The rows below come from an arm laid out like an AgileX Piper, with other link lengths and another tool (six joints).
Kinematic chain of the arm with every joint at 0, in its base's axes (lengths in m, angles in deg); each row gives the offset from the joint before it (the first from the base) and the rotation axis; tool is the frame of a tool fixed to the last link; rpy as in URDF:
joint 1: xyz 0 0 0.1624 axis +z
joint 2: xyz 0 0 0 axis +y
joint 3: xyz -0.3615 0 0.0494 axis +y
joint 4: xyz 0.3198 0 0.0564 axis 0.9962 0 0.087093
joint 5: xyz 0 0 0 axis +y
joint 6: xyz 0.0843 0 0.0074 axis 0.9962 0 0.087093
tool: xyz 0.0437 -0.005 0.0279 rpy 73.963 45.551 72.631
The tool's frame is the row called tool.
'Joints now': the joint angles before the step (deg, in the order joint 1, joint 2, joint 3, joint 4, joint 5, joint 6). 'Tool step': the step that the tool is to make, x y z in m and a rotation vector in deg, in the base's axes. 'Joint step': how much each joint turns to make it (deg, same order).
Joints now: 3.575, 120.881, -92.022, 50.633, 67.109, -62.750
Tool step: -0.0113, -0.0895, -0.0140, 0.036, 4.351, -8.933
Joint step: -9.224, -2.296, 6.135, -0.263, 0.507, 0.260
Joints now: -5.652, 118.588, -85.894, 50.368, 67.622, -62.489
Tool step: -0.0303, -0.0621, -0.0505, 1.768, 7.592, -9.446
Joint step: -7.136, -0.056, 9.637, 1.852, -2.438, -0.401
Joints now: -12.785, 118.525, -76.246, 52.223, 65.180, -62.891
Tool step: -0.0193, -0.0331, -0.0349, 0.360, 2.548, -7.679
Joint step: -3.971, 0.533, 6.269, 3.040, -4.938, -1.850
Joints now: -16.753, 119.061, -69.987, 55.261, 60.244, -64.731
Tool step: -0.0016, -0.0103, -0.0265, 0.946, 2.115, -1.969
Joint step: -1.202, 2.864, 0.564, 1.172, -0.914, -0.859
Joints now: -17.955, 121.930, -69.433, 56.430, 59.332, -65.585
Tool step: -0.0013, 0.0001, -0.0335, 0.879, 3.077, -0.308
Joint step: -0.003, 3.884, 0.001, 0.409, -0.615, -0.487
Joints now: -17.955, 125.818, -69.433, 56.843, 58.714, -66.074
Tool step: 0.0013, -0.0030, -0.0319, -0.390, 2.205, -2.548
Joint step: 0.003, 3.548, -0.008, 1.442, -2.839, -0.056
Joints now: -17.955, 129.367, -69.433, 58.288, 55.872, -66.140
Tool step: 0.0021, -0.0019, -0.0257, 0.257, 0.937, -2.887
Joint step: -0.002, 3.041, -0.004, 3.066, -2.449, -1.184
